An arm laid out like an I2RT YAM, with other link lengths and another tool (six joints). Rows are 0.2 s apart.
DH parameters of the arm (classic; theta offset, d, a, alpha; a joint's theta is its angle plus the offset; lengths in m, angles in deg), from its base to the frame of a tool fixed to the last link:
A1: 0 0.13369 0.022 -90
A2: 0 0 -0.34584 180
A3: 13.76 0 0.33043 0
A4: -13.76 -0.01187 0.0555 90
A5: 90 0.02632 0 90
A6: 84.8 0.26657 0 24.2
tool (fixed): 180 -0.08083 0 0
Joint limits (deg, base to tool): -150..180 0..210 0..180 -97..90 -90..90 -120..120
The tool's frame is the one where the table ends.
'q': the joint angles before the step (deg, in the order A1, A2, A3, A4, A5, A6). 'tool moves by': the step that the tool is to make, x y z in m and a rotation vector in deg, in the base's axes. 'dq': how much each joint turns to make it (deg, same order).
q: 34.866 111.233 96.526 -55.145 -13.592 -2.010
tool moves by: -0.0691 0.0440 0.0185 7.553 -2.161 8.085
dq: 6.910 -6.722 -8.084 7.949 -4.673 0.763
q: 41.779 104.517 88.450 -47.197 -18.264 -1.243
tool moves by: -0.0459 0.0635 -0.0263 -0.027 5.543 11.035
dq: 6.721 8.709 6.675 -2.784 -5.337 -2.490
